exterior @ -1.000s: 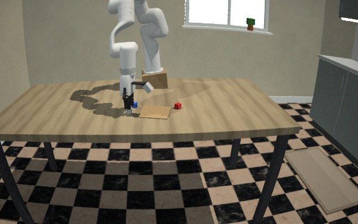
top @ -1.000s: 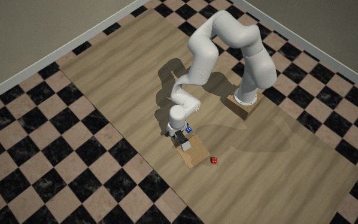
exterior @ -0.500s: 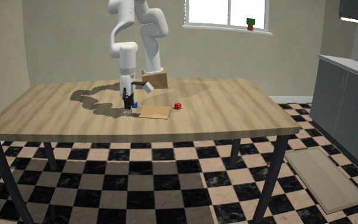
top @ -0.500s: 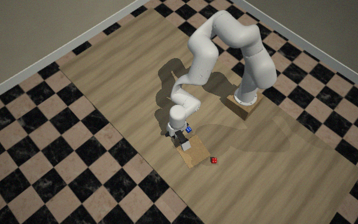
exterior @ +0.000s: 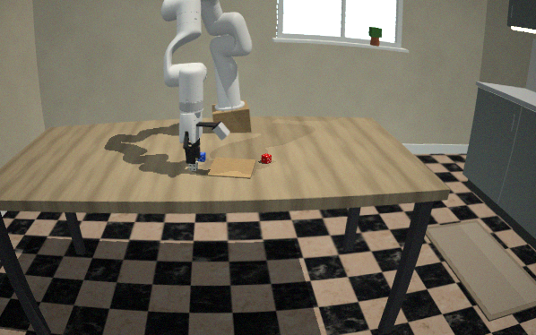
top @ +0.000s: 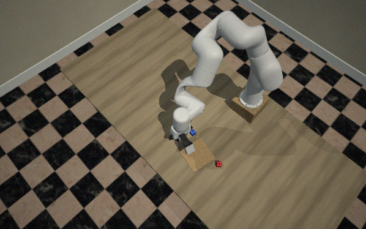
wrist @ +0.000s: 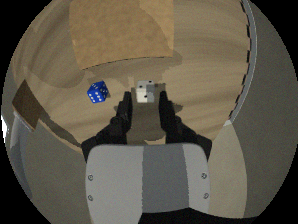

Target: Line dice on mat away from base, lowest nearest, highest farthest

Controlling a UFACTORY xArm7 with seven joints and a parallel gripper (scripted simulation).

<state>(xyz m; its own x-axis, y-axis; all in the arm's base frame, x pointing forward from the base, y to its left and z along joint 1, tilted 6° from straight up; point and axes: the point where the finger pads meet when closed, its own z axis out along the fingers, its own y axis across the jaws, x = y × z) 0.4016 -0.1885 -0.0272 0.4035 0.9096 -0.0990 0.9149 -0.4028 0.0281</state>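
Right now my hand is 40 mm above the white die. The rest, counted from my hand: blue die: 70 mm behind, 40 mm below, 30 mm to the left; red die: 240 mm to the left, 40 mm below, 10 mm behind; tan mat: 120 mm to the left, 50 mm below, 10 mm ahead.
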